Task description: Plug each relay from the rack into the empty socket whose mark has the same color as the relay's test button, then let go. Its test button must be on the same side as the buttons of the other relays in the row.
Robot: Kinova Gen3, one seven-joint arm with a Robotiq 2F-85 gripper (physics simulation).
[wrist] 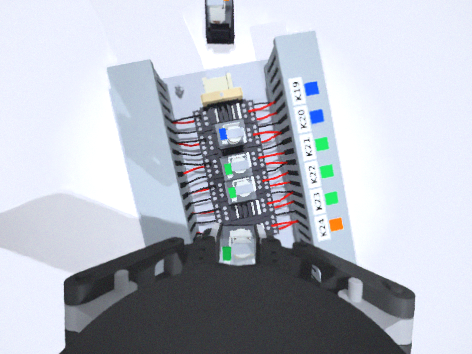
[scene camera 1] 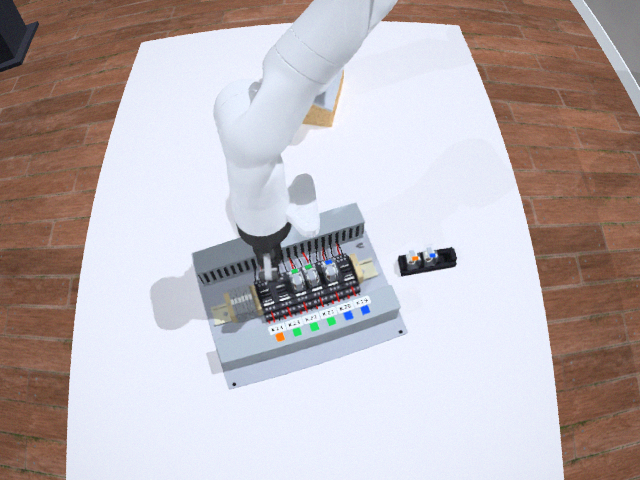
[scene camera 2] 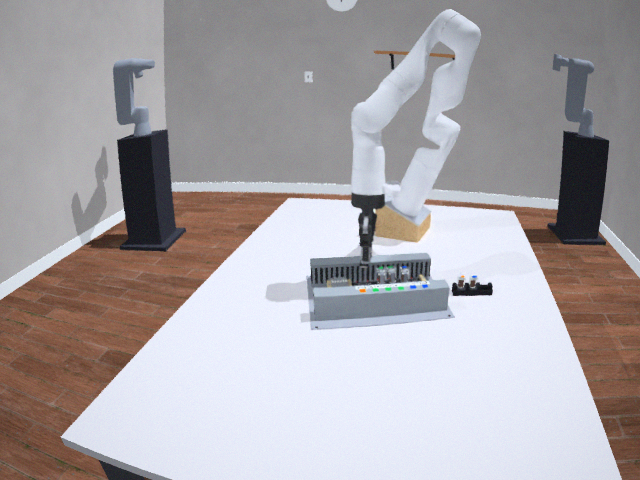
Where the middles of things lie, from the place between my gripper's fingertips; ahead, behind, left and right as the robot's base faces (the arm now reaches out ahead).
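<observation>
With the grey panel (scene camera 1: pixel 384 332) as the reference, my hand is 30 mm to the right of it, 10 mm short of it and 90 mm above it. The black rack (scene camera 1: pixel 447 258), for its part, is 270 mm to the left of my hand, 10 mm behind it and 80 mm below it.
</observation>
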